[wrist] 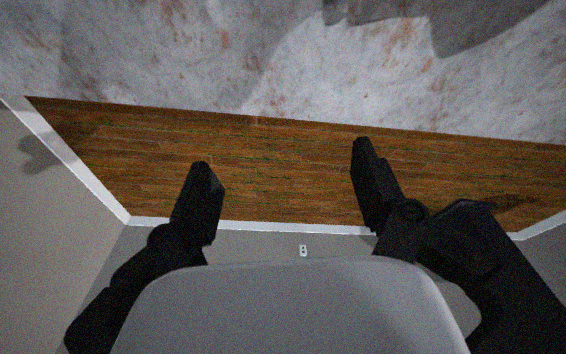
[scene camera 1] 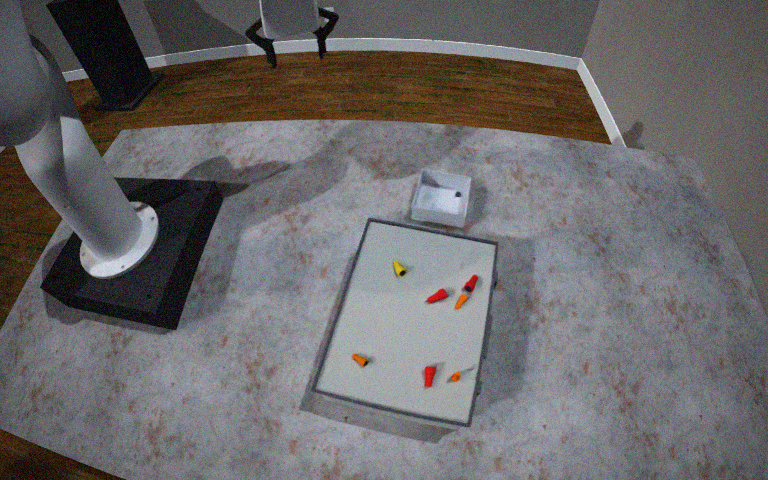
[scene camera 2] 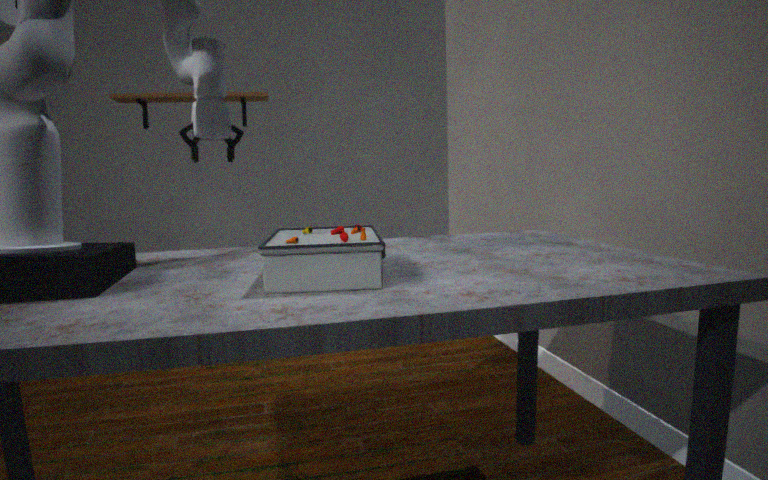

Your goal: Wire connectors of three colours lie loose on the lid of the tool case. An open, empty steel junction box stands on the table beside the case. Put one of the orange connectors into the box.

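Observation:
My gripper (scene camera 1: 298,61) (scene camera 2: 214,160) (wrist: 280,166) is open and empty, high above the far side of the table. One orange connector (scene camera 1: 360,360) (scene camera 2: 292,240) lies near the lid's near left corner. A second orange connector (scene camera 1: 461,301) lies at the right, close to two red connectors. A third orange connector (scene camera 1: 455,376) lies near the near right corner, beside a red connector (scene camera 1: 429,375). They rest on the tool case lid (scene camera 1: 390,322) (scene camera 2: 317,240). The steel junction box (scene camera 1: 438,207) stands open and empty beyond the case's far edge; it does not show in the scene camera 2 view.
A yellow connector (scene camera 1: 399,268) (scene camera 2: 307,230) lies on the lid's far left part. Red connectors (scene camera 1: 437,296) (scene camera 1: 471,283) lie at the right. The arm's black base plate (scene camera 1: 164,288) (scene camera 2: 113,271) stands left of the case. A wooden shelf (scene camera 2: 249,96) hangs on the back wall.

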